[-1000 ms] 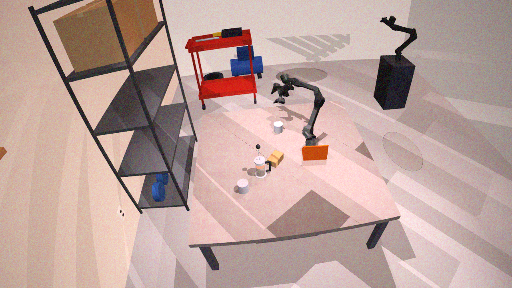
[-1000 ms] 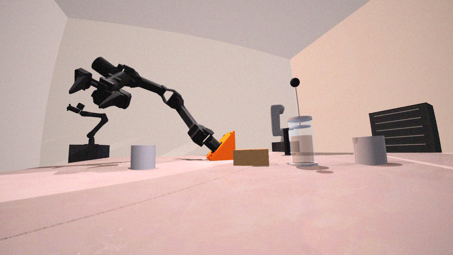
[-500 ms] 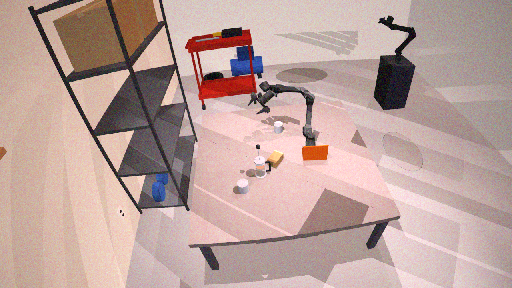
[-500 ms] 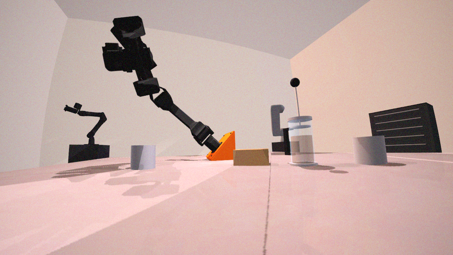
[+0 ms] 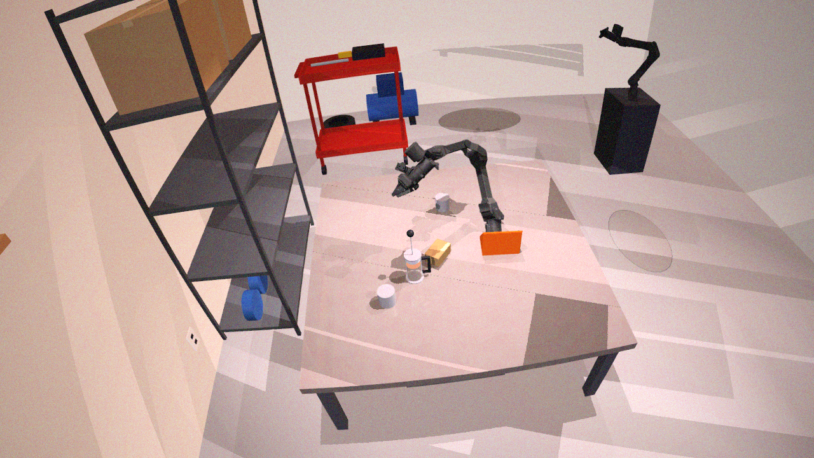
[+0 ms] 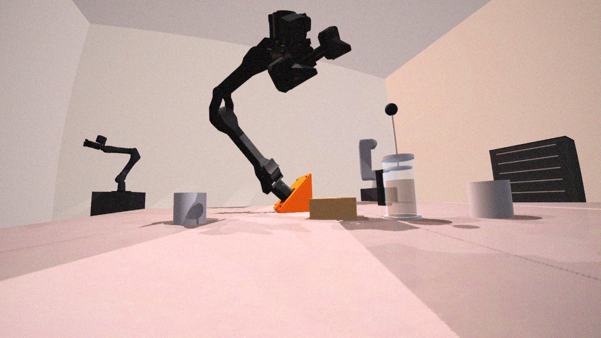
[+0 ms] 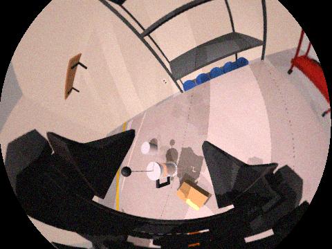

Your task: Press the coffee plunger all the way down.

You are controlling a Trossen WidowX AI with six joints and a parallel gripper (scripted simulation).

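Right now my gripper tip is 180 mm to the right of the glass coffee press, 180 mm above it and 60 mm past it. Round my gripper tip: tan box 280 mm below, 160 mm behind, 70 mm to the left.
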